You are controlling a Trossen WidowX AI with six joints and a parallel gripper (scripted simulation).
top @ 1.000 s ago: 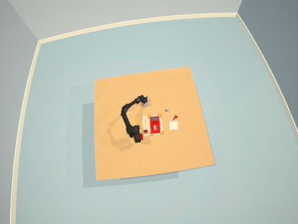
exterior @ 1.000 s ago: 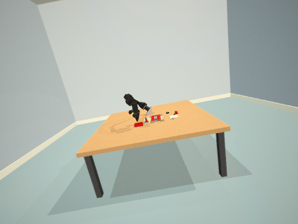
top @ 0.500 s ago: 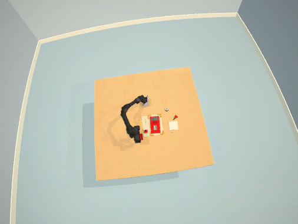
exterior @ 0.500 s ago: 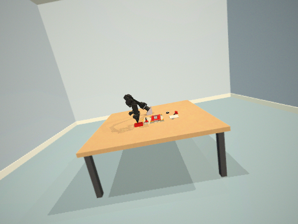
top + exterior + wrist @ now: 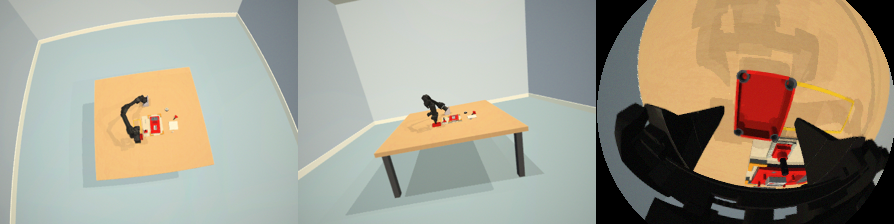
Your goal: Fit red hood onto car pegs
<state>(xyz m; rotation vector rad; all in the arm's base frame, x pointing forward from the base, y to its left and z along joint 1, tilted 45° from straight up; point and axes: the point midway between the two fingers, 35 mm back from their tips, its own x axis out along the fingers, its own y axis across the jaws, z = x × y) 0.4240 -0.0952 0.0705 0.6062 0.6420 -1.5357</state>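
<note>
The red hood lies 3 cm below my gripper tip. From my gripper tip the other things lie so: square plate (10 cm behind, 41 cm to the left, 3 cm below); then grey wheel (30 cm behind, 36 cm to the left, 3 cm below).
</note>
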